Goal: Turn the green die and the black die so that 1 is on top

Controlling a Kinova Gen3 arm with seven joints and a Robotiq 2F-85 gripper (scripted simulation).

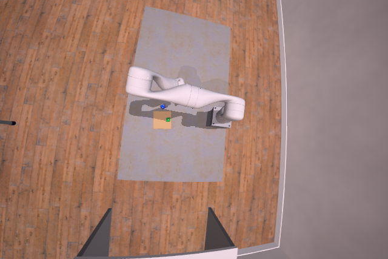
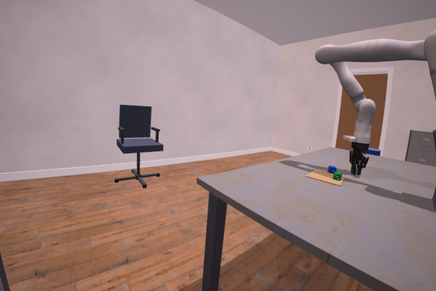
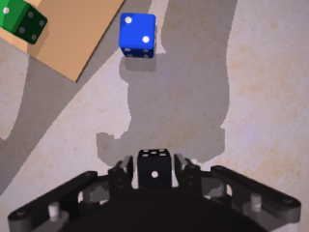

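Now: the black die right at my hand. Round my hand: blue die 100 mm to the left, 80 mm ahead; then tan mat 200 mm to the left, 50 mm ahead, 20 mm below; then green die 190 mm to the left, 10 mm ahead.
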